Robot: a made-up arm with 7 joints.
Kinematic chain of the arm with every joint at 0, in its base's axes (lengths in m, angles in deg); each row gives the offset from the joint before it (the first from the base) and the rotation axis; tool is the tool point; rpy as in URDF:
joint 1: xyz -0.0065 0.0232 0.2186 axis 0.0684 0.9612 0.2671
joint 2: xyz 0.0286 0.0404 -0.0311 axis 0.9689 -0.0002 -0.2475
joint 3: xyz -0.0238 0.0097 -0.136 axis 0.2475 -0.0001 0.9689
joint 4: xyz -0.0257 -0.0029 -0.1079 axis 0.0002 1 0
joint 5: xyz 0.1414 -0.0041 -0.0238 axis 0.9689 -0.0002 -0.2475
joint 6: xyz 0.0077 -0.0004 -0.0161 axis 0.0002 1 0
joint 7: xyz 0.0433 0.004 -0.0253 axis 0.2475 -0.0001 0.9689
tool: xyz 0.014 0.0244 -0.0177 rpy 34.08 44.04 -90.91
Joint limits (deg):
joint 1: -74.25..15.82
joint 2: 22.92..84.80
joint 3: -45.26..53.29
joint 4: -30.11..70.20
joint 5: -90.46..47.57
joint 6: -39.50..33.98
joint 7: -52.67..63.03
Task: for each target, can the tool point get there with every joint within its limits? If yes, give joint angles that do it. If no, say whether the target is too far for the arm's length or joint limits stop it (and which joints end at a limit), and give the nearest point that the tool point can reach.
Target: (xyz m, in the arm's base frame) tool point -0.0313 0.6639 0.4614
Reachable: no: too far | nearest point 0.1060 0.4605 0.4003 | short by 0.253 m
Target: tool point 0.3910 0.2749 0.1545
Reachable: yes | joints -54.38 35.39 31.30 25.80 -48.94 -17.34 19.98
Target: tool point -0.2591 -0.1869 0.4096
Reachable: no: joint limits stop it (at a limit: joint 1, joint 2, joint 3, joint 4, joint 5, joint 6) | nearest point 0.0157 0.1563 0.4273 | short by 0.440 m
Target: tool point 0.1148 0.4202 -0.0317
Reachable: yes | joints -0.09 40.96 35.78 34.12 30.00 -7.49 -4.38
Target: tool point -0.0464 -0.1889 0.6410
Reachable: no: joint limits stop it (at a limit: joint 1, joint 2, joint 4, joint 5) | nearest point 0.0787 0.1309 0.4478 | short by 0.394 m
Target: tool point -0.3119 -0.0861 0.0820
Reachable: no: joint limits stop it (at a limit: joint 1, joint 3, joint 4, joint 5, joint 6, joint 7) | nearest point -0.0183 -0.0357 -0.0275 | short by 0.317 m
